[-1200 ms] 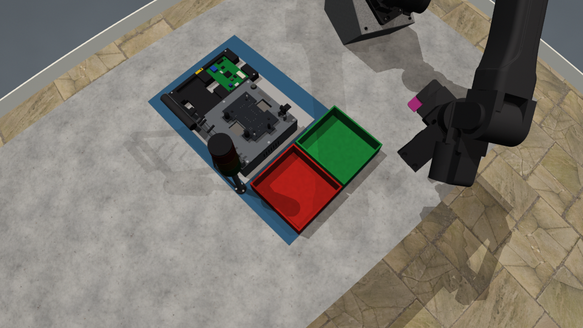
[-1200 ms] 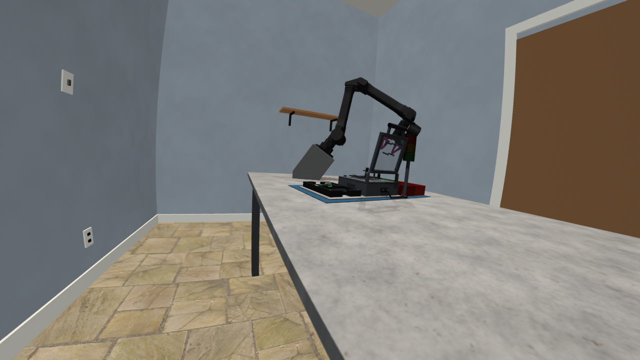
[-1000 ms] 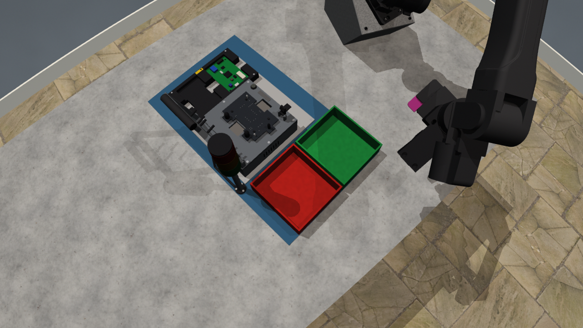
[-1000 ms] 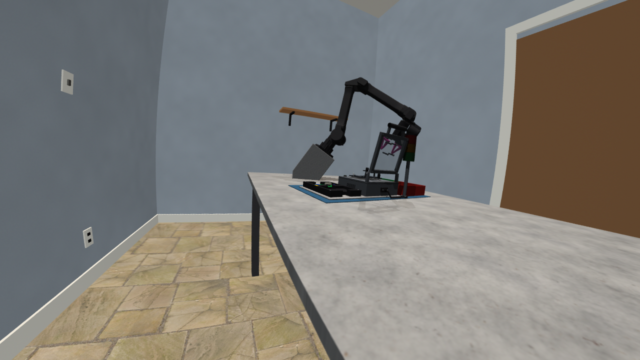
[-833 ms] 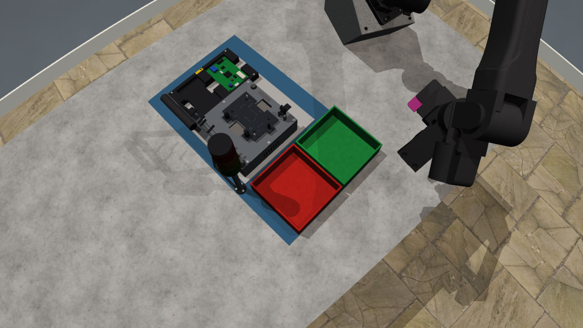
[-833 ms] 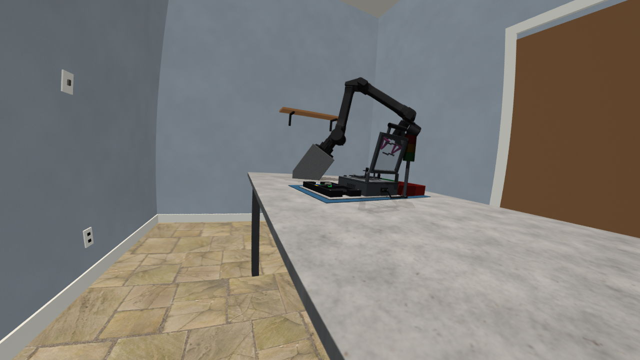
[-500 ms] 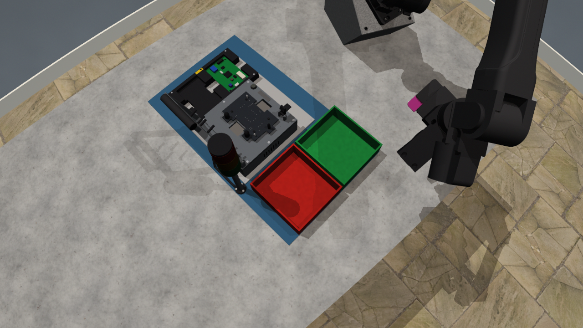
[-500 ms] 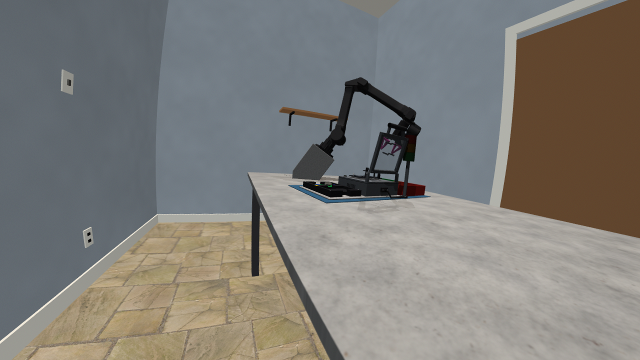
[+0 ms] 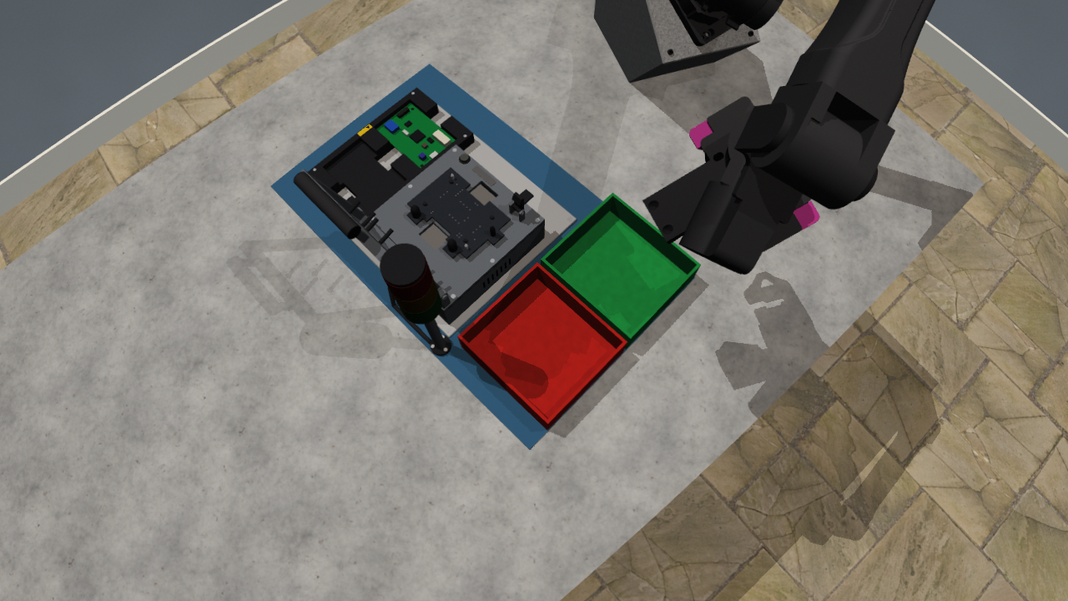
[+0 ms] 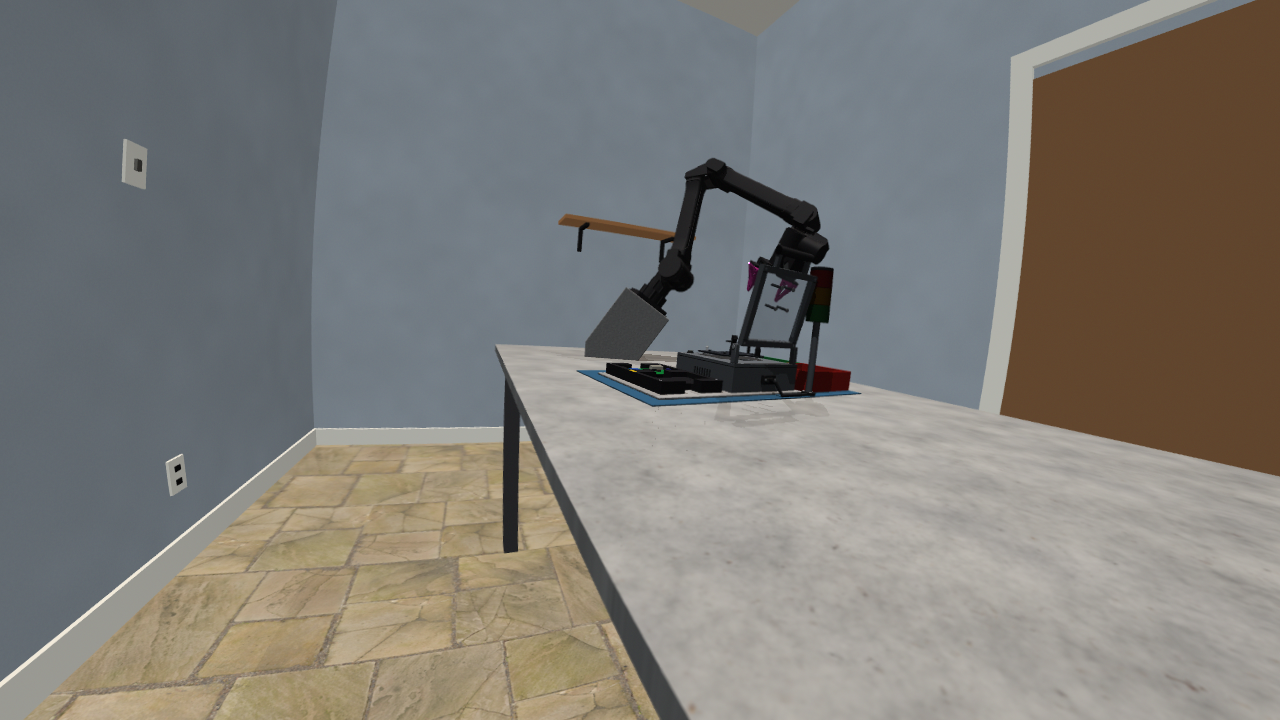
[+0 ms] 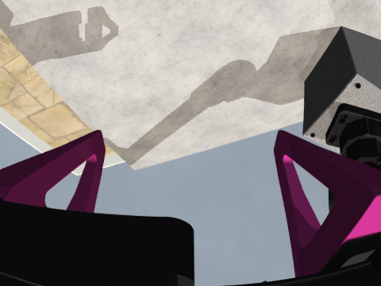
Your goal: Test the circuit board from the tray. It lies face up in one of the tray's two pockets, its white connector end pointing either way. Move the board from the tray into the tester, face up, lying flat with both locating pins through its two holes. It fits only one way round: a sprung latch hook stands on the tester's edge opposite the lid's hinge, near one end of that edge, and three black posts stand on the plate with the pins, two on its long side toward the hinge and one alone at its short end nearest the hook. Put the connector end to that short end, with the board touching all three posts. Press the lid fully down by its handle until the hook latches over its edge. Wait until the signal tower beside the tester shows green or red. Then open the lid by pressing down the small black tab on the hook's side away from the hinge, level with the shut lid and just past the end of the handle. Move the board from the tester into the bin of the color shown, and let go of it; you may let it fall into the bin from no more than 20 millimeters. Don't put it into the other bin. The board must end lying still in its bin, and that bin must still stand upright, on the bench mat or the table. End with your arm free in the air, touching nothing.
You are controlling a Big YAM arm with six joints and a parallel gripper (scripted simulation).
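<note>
My gripper is now 41 cm to the left of the green circuit board, 23 cm short of it and 21 cm above it. Round my hand: green bin (21 cm below, 10 cm ahead, 6 cm to the right); red bin (25 cm ahead, 21 cm below, 3 cm to the right); latch hook (19 cm to the right, 18 cm ahead, 14 cm below).
</note>
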